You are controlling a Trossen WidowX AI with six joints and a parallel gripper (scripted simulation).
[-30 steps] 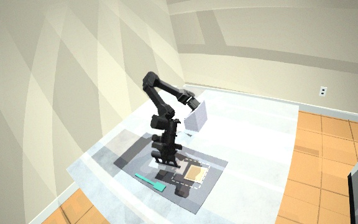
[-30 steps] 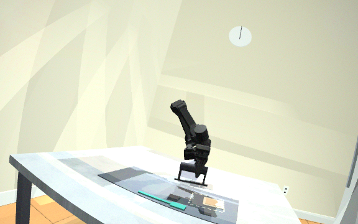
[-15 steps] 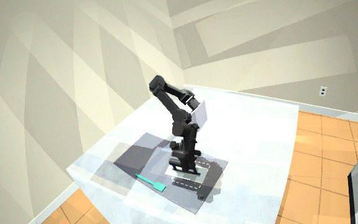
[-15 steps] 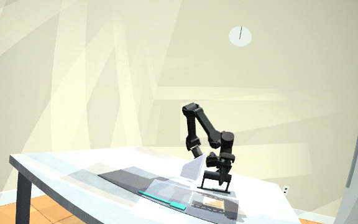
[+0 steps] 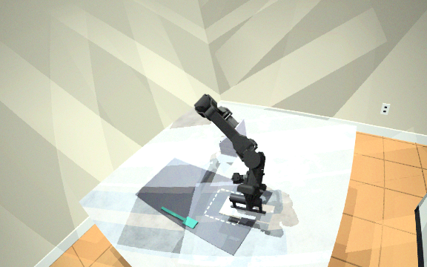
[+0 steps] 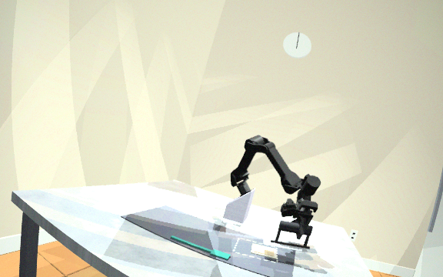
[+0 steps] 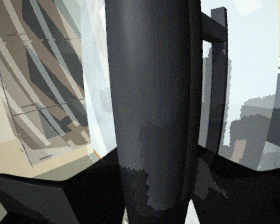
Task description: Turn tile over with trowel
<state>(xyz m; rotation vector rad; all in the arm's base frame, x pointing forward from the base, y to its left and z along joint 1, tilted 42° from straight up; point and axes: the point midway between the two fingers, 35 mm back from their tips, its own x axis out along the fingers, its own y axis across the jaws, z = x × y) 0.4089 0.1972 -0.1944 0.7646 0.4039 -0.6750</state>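
Right now my gripper tip is 30 mm past the grey mat, 310 mm to the left of it and 120 mm above it. Also, from my gripper tip: white tile: 50 mm behind, 110 mm to the right, 100 mm below; teal trowel: 110 mm ahead, 290 mm to the right, 100 mm below.
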